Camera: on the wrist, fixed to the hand. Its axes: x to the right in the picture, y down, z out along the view.
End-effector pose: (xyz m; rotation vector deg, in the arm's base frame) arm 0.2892 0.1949 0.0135 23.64 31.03 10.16
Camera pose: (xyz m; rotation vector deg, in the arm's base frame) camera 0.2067 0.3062 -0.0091 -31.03 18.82 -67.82
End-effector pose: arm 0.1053 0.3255 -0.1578 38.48 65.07 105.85
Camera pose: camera 0.0068 0.2344 -0.1165 -13.26 29.56 32.72
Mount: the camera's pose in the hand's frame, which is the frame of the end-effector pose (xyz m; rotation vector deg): -0.0291 0.0955 -0.0986 -30.28 -19.81 -87.58
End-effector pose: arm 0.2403 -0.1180 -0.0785 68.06 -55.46 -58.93
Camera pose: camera 0.3379 -0.0580 0.0025 68.90 12.66 -145.24
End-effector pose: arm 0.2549 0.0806 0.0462 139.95 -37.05 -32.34
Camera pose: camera 0.2515 0.0653 0.1856 108.10 73.26 -83.05
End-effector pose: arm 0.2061 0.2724 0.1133 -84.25 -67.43 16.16
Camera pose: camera 0.3123 0.2071 0.0489 -31.42 -138.31 -52.17
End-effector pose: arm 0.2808 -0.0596 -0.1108 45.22 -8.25 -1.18
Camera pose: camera 0.2621 0.0794 -0.1152 11.47 9.53 -90.56
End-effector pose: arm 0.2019 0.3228 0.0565 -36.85 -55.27 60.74
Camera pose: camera 0.2444 0.3323 -0.0769 0.83 -91.99 -27.82
